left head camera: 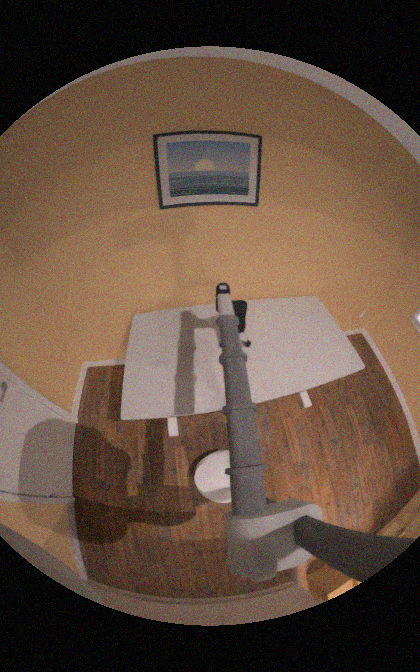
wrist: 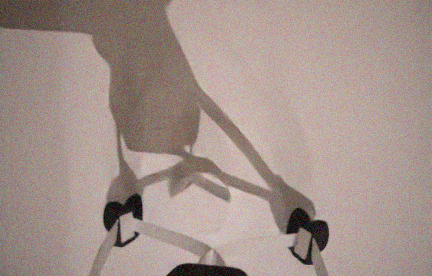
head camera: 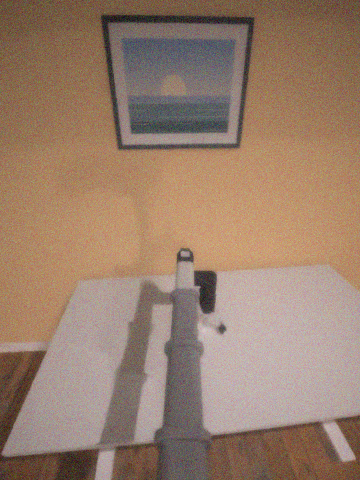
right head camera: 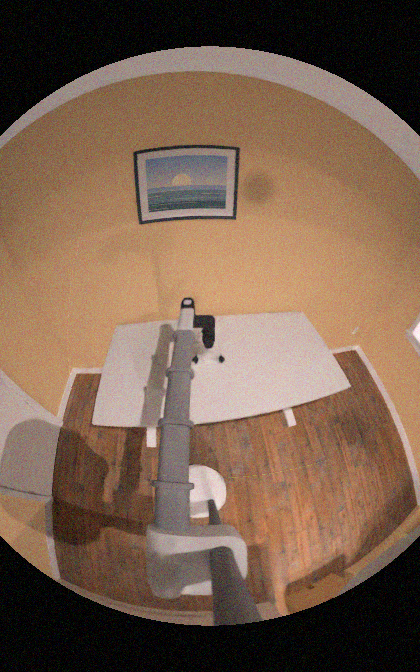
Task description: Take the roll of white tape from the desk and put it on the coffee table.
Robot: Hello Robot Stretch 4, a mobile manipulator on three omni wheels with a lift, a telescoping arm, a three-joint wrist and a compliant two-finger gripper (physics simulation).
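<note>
The white desk stands against the wall. The roll of white tape is very faint in the wrist view, white on white, on the desk between the spread fingertips, with a shadow behind it. My gripper is open and low over the desk, with one fingertip on each side of the roll. No contact with the roll shows. In the head and left head views the arm hides part of the gripper. The coffee table does not show in these views.
The grey telescoping arm reaches over the desk. A framed sunset picture hangs on the orange wall. A round white shape is low by the mast on the wooden floor.
</note>
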